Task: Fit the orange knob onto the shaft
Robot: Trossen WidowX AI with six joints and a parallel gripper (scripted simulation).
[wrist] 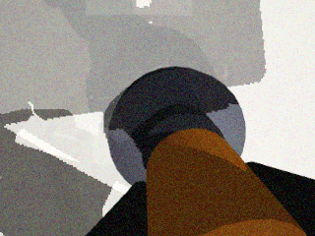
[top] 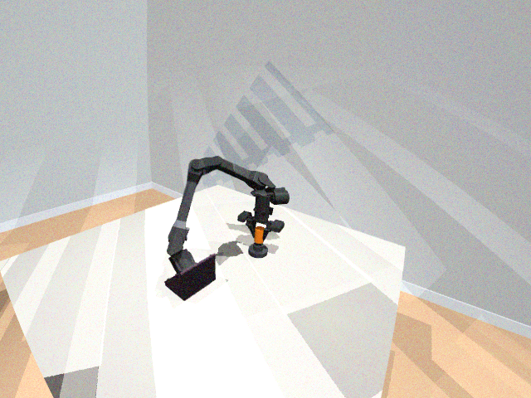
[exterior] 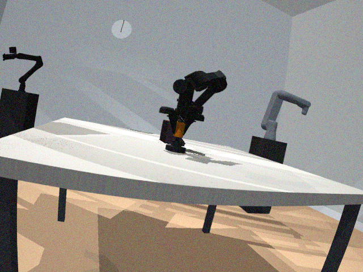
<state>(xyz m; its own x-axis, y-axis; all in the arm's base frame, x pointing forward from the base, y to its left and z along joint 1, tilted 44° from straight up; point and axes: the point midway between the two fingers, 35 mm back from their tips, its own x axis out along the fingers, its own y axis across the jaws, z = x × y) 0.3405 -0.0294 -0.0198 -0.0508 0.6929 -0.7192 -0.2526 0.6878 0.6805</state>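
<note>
Right now the orange knob is 2 cm above my gripper tip. Round my gripper tip: round dark pedestal 4 cm below.
</note>
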